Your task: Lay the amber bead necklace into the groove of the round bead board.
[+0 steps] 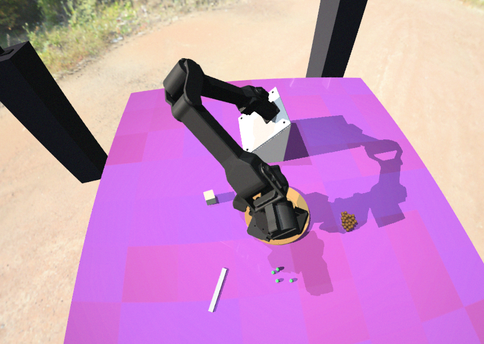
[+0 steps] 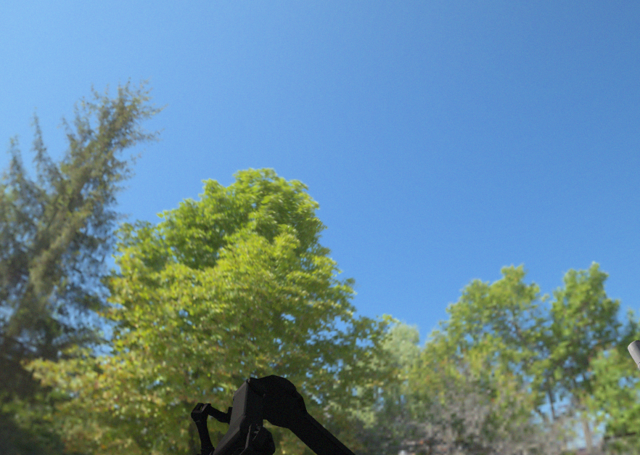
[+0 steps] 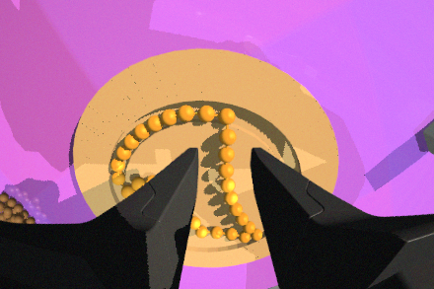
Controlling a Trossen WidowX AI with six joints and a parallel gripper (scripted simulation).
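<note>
Now: the round tan bead board 40 mm to the left of my gripper tip, 30 mm below it and 30 mm behind it. Also, from my gripper tip: small cream cube (150 mm to the right, 130 mm behind, 20 mm below); then white bar (180 mm to the right, 140 mm ahead, 40 mm below).
</note>
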